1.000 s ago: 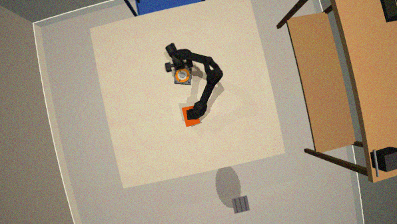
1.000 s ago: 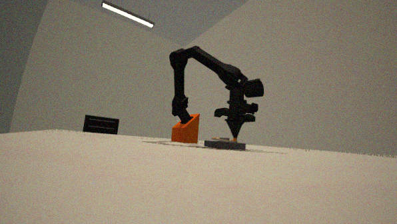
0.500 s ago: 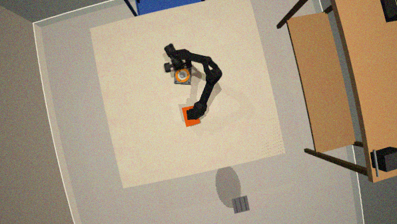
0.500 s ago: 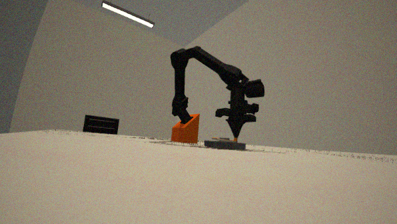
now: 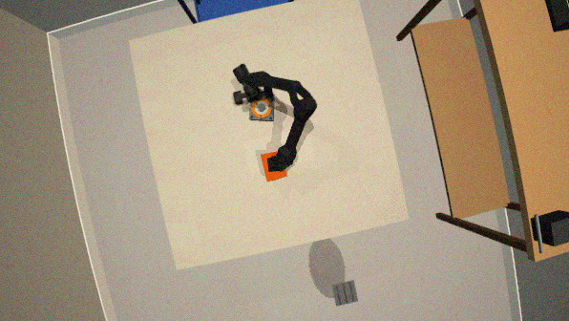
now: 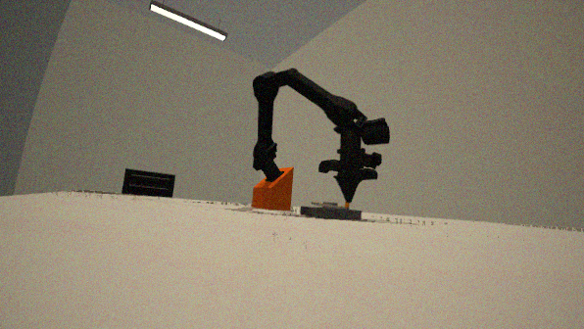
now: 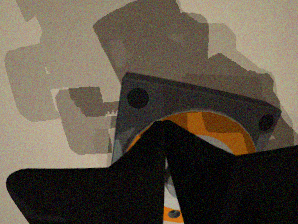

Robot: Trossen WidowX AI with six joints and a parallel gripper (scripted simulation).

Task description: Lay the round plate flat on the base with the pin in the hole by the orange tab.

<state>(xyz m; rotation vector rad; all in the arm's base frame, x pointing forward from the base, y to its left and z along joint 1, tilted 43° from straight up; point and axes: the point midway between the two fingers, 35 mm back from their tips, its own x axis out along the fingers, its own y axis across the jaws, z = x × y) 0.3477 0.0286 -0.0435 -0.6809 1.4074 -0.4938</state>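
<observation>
Now: the base 50 mm behind my gripper tip, 20 mm to the right of it and 20 mm below it.
</observation>
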